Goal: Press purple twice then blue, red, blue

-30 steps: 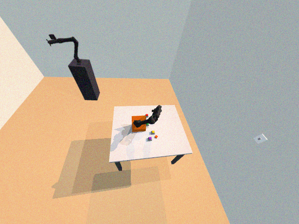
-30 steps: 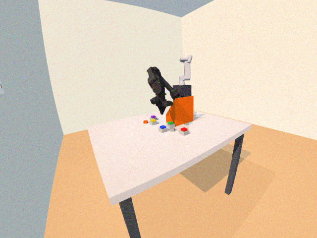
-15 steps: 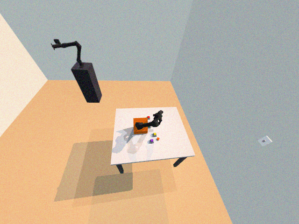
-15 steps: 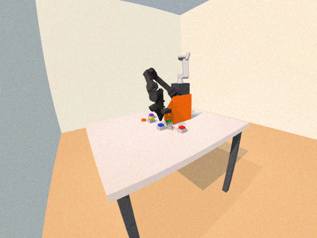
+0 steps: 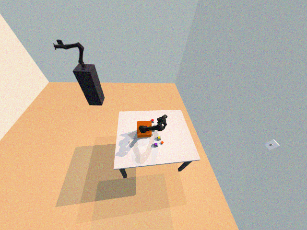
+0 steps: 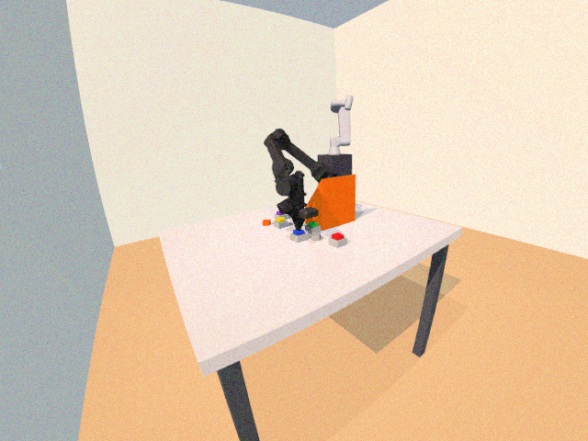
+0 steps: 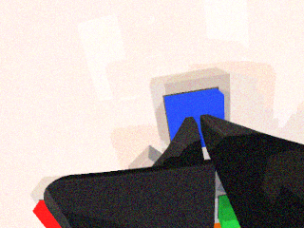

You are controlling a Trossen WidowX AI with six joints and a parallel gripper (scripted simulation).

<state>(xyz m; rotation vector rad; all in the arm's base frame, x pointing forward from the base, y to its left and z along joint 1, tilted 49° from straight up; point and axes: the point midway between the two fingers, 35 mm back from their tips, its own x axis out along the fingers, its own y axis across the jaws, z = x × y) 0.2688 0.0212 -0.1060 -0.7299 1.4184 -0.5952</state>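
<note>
The blue button lies 10 mm below my gripper tip. From my gripper tip the other things lie so: red button: 130 mm to the left, 90 mm behind, 10 mm below; then yellow button: 180 mm to the right, 20 mm behind, 10 mm below; then green button: 90 mm behind, 40 mm to the right, 10 mm below.
</note>
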